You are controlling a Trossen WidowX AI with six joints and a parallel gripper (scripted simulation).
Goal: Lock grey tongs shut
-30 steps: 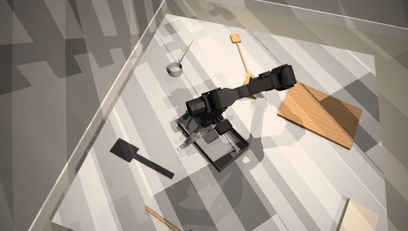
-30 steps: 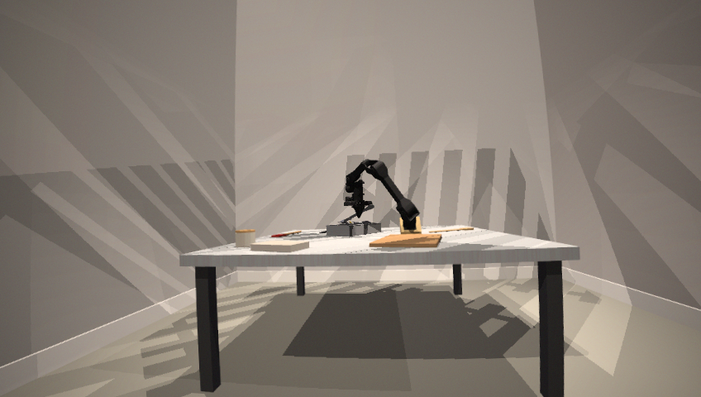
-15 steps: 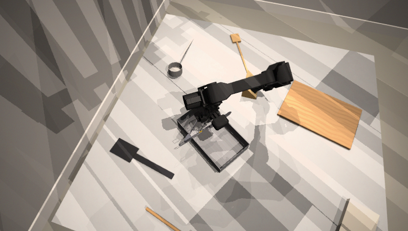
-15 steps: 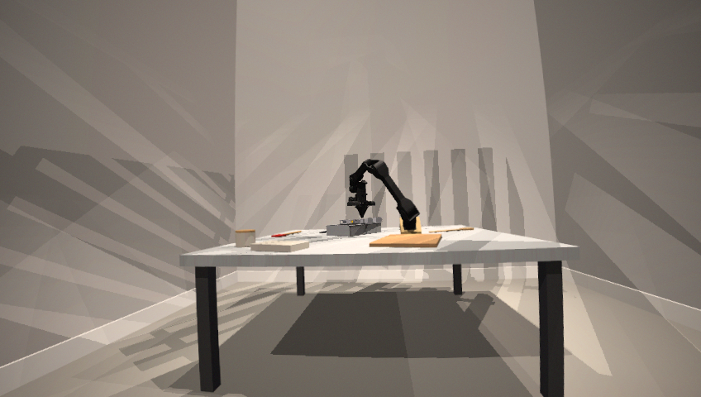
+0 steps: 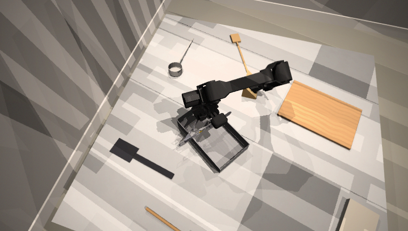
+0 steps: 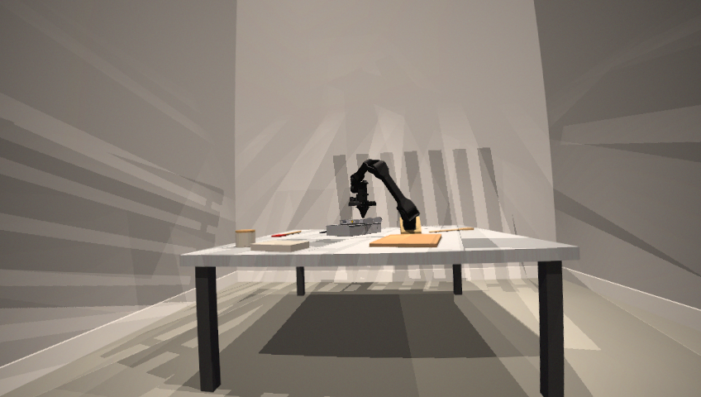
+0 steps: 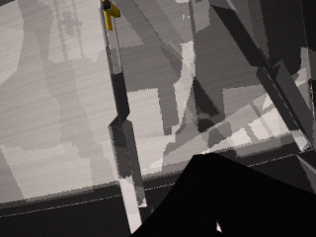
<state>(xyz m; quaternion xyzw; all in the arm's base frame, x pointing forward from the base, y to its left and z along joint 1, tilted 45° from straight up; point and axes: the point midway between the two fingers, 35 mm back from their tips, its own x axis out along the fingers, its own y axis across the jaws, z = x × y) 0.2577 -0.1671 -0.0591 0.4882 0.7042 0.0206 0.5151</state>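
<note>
Right now my gripper tip is 5 cm short of the roasting tin, 3 cm to the right of it and 6 cm above it. From my gripper tip the other things lie so: black spatula: 24 cm ahead, 26 cm to the right, 9 cm below; then beige block: 28 cm ahead, 67 cm to the left, 8 cm below; then wooden board: 22 cm behind, 51 cm to the left, 8 cm below.
</note>
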